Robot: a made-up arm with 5 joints.
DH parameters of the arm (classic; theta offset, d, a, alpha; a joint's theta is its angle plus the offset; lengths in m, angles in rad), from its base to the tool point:
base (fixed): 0 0 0.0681 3.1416
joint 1: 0 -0.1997 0.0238 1.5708
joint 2: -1.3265 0 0.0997 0
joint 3: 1.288 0 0.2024 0
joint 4: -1.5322 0.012 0 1.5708
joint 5: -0.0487 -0.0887 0 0
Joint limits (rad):
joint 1: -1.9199..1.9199
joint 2: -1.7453..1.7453
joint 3: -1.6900..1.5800
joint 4: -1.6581..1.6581
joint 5: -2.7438..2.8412
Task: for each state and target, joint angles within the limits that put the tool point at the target. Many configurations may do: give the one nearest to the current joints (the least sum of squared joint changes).
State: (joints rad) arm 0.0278 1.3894 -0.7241 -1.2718 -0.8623
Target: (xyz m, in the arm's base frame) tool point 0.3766 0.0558 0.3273
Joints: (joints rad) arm -0.1407 1.0175 -1.0231 -1.6523 -0.8623
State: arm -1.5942 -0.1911 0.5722 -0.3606 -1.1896
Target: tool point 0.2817 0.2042 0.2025
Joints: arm -0.7223 -0.2423 0.7194 -0.3536 -1.1896
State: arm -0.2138 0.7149 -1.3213 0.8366 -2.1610
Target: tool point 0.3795 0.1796 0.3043
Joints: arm -0.4898 0.7512 -1.2185 1.0352 -2.1610
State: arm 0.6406 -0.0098 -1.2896 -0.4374 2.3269
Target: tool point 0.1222 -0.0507 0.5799
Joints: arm 0.9155 0.0007 -1.3054 -0.4994 2.3269
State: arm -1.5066 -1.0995 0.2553 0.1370 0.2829
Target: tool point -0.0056 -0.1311 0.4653
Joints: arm -1.1385 -1.7453 -0.3178 0.8158 0.2829
